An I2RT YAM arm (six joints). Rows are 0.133 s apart.
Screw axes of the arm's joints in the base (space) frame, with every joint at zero. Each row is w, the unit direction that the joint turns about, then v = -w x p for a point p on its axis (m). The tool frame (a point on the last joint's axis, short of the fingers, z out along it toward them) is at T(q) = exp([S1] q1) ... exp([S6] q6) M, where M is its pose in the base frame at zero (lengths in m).
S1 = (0, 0, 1, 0, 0, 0)
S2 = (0, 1, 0, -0.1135, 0, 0.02)
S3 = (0, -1, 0, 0.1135, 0, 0.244)
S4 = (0, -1, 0, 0.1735, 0, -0.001)
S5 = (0, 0, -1, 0, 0.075, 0)
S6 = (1, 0, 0, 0, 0.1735, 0)
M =
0 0 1 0.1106
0 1 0 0
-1 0 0 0.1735
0 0 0 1
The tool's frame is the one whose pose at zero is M.
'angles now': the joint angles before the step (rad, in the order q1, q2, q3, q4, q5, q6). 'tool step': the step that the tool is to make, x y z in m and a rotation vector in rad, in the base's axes. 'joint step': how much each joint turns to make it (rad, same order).
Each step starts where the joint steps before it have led.
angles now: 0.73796, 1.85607, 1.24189, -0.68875, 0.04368, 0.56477
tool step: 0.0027, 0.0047, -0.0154, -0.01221, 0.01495, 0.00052
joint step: 0.00457, 0.04719, -0.00041, 0.02815, 0.00000, 0.00419
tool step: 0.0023, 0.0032, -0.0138, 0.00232, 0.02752, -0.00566
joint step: 0.00041, 0.04185, 0.00034, 0.02243, -0.01831, 0.01071
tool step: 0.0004, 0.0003, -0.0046, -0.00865, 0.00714, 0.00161
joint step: -0.00002, 0.01315, -0.00037, 0.00246, 0.00114, -0.00194
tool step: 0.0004, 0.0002, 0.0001, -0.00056, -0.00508, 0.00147
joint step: 0.00000, 0.00019, 0.00034, 0.00328, 0.00343, -0.00228
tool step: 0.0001, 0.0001, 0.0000, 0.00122, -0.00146, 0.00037
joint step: 0.00002, -0.00013, -0.00040, 0.00218, 0.00001, -0.00036
